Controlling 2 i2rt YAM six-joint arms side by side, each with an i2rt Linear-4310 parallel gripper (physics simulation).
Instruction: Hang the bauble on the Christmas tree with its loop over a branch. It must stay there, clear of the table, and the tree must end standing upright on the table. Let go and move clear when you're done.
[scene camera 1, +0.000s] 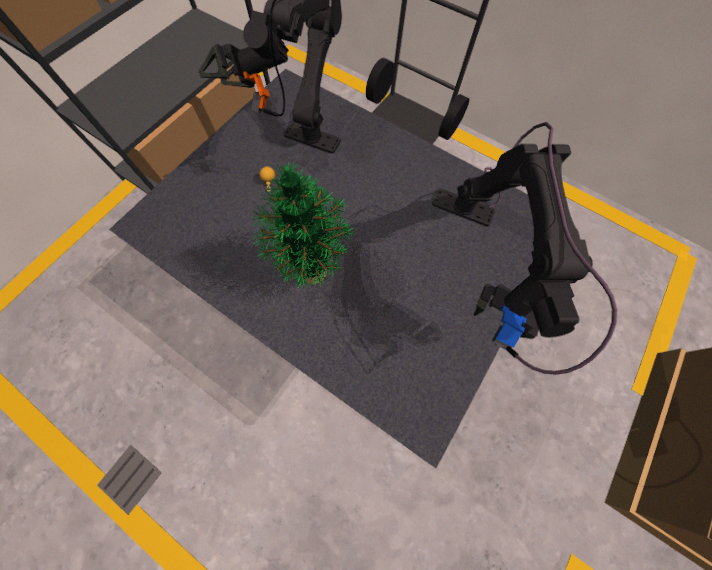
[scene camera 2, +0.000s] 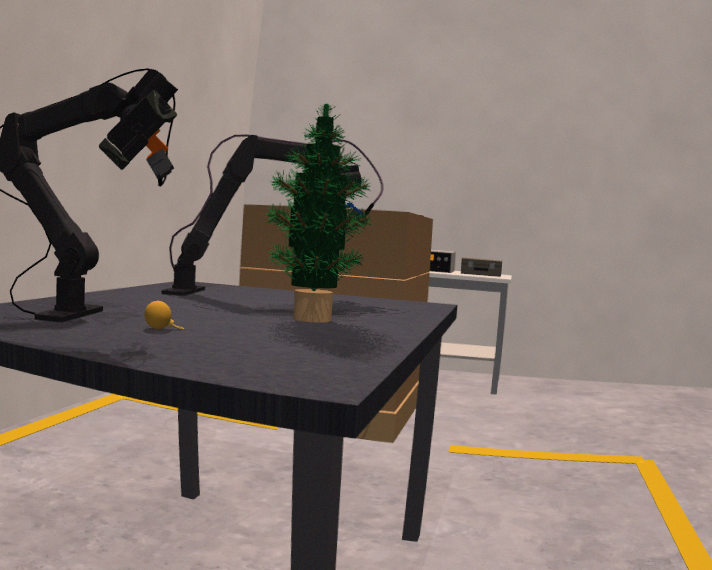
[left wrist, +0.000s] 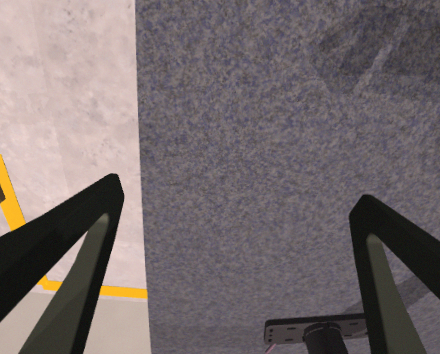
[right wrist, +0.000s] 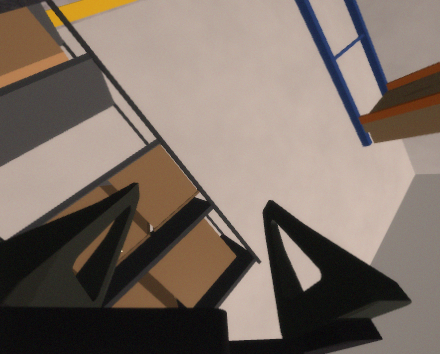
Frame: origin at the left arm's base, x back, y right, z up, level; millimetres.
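Seen in the pictures: left gripper, fingertip midpoint: (scene camera 1: 492, 324) (left wrist: 240, 195); right gripper, fingertip midpoint: (scene camera 1: 210, 78) (scene camera 2: 139, 137) (right wrist: 206, 198); left arm's base, origin of the base link: (scene camera 1: 462, 207) (scene camera 2: 184, 291) (left wrist: 318, 326); right arm's base, origin of the base link: (scene camera 1: 312, 138) (scene camera 2: 70, 314).
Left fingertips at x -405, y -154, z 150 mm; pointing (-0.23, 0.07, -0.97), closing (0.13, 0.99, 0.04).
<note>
Offsets run from my left fingertips to a thing's middle. "*": to the spot under its first point. Level surfaces: height alone.
An orange-yellow bauble @(dz -126, dx +232, dy +790 mm) (scene camera 1: 267, 173) (scene camera 2: 157, 314) lies on the dark table @(dz -150 mm) (scene camera 1: 391, 391) (scene camera 2: 237, 368). Its small loop (scene camera 1: 268, 187) (scene camera 2: 177, 325) points toward the picture's right in scene camera 2. The green Christmas tree @(dz +82, dx -9, dy +500 mm) (scene camera 1: 304, 231) (scene camera 2: 319, 219) stands upright on its wooden base @(* dz -117, dx -12, dy +540 mm) (scene camera 2: 312, 306), beside and apart from the bauble. My right gripper (scene camera 1: 209, 61) (scene camera 2: 137, 130) (right wrist: 206, 198) is open and empty, high above the table on the bauble's side, facing away from the table. My left gripper (scene camera 1: 502, 319) (left wrist: 240, 195) is open and empty, above the table's edge, far from the tree and bauble.
A shelf rack (scene camera 1: 148, 65) with cardboard boxes stands beyond the table edge near the right arm. A hand truck (scene camera 1: 406, 115) stands behind the table, between the arms. A large box (scene camera 1: 676, 451) is at the lower right in scene camera 1.
</note>
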